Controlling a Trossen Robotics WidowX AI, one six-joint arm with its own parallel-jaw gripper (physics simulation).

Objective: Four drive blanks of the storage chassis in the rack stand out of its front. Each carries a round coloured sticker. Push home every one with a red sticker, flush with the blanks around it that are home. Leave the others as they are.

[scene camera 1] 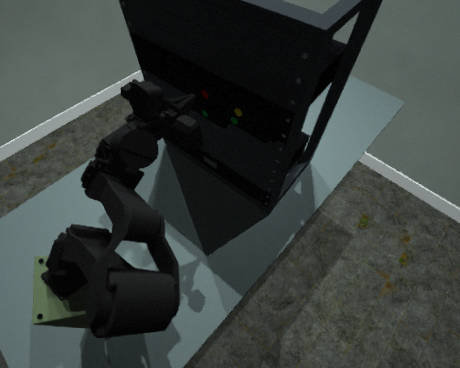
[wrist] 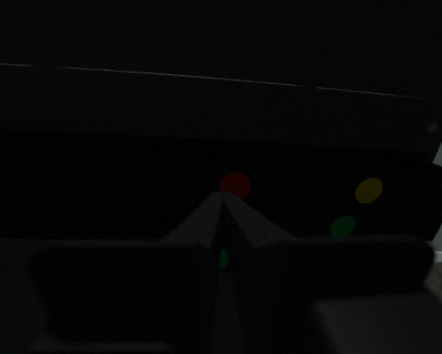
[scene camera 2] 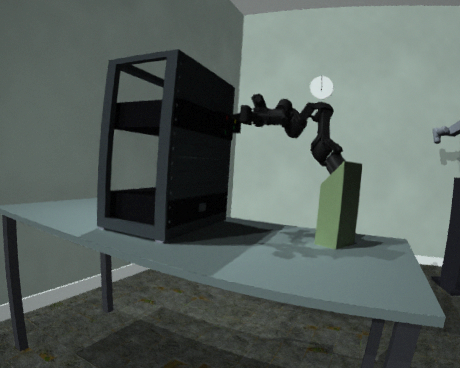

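The storage chassis [scene camera 1: 265, 115] [scene camera 2: 195, 117] [wrist: 100, 185] is a very dark band across the rack's front. A red sticker [scene camera 1: 204, 94] [wrist: 235, 184] is at its upper middle, with a green sticker [scene camera 1: 204, 114] [wrist: 223, 259] below it. A yellow sticker [scene camera 1: 238, 112] [wrist: 369, 190] and a second green sticker [scene camera 1: 234, 121] [wrist: 343, 226] are farther right. My gripper [scene camera 1: 194, 97] [wrist: 221, 199] is shut and empty, in front of the chassis. In the wrist view its tips overlap the red sticker's lower left edge. Blank edges are too dark to tell how far each stands out, or whether the tips touch.
The rack [scene camera 2: 165, 150] stands on the pale table [scene camera 1: 375, 97] [scene camera 2: 300, 280], with plain dark panels above and below the chassis. The arm stands on a green pedestal [scene camera 1: 42, 290] [scene camera 2: 330, 215]. A lower unit with a small light label [scene camera 1: 210, 161] [scene camera 2: 202, 207] is near the rack's bottom.
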